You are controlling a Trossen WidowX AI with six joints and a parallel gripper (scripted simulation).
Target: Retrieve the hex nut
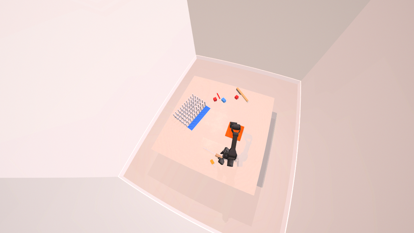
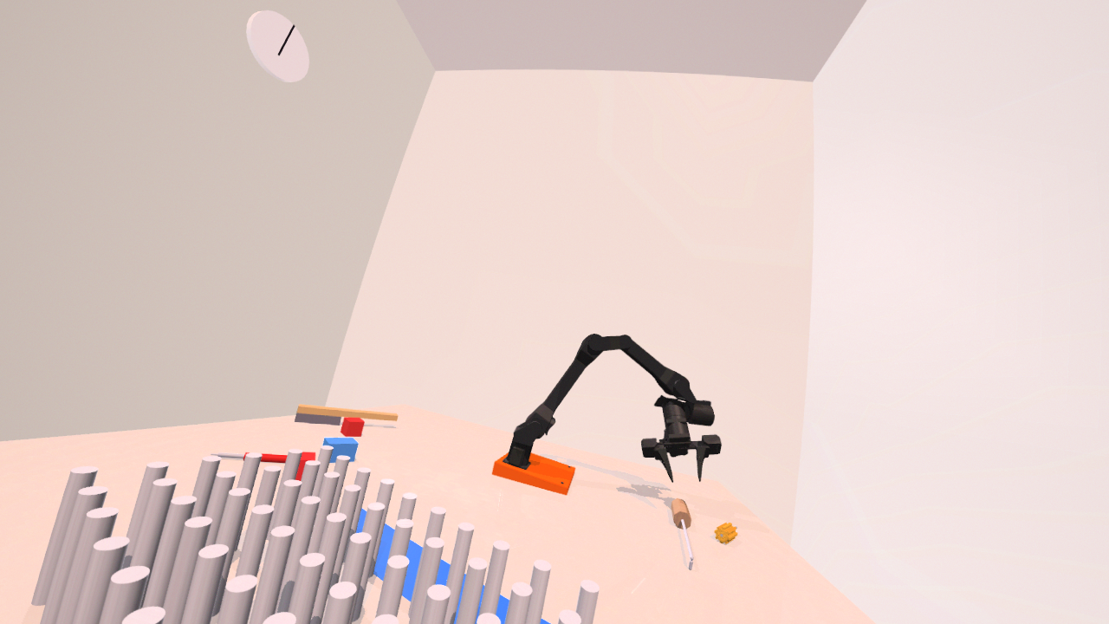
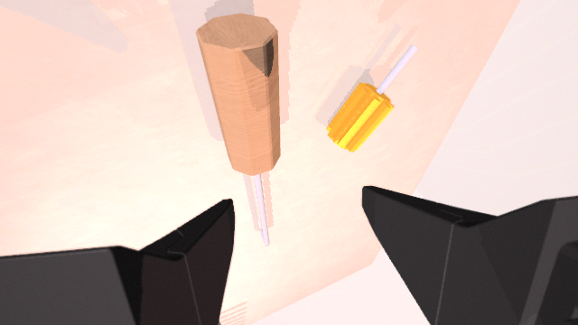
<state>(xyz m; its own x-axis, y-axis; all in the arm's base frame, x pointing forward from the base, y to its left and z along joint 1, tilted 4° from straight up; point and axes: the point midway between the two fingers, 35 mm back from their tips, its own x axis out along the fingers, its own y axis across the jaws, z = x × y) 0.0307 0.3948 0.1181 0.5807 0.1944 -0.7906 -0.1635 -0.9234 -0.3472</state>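
My gripper tip is now 5 cm short of the orange toothed piece, 9 cm to the right of it and 7 cm above it. Also, from my gripper tip: blue block: 17 cm ahead, 75 cm to the right, 7 cm below; blue taped strip: 40 cm ahead, 40 cm to the right, 9 cm below; hook tool: 10 cm ahead, 2 cm to the right, 8 cm below.
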